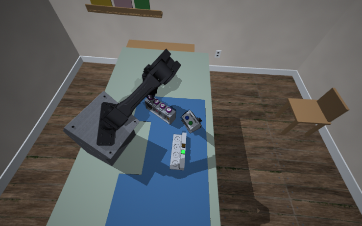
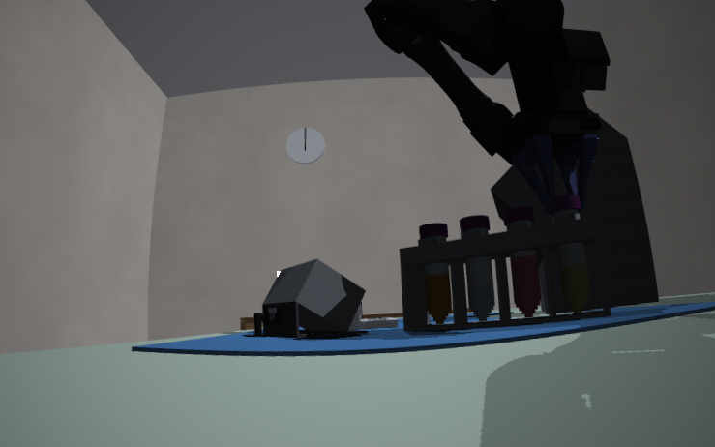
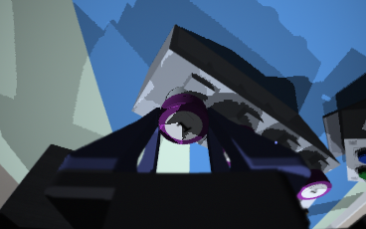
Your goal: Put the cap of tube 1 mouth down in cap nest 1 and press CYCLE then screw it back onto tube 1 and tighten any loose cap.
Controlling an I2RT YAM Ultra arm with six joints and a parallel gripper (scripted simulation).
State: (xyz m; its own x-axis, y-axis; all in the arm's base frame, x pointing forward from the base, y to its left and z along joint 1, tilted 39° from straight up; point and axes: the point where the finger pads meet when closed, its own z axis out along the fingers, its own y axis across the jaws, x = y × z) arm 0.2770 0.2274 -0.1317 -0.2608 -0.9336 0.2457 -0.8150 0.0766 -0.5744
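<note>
My hand is right at the threaded neck of tube 1. The rest, counted from my hand: green ready key 22 cm ahead, 22 cm to the right, 5 cm below; key desk 22 cm ahead, 20 cm to the right, 7 cm below; blue cycle key 21 cm ahead, 17 cm to the right, 5 cm below.
</note>
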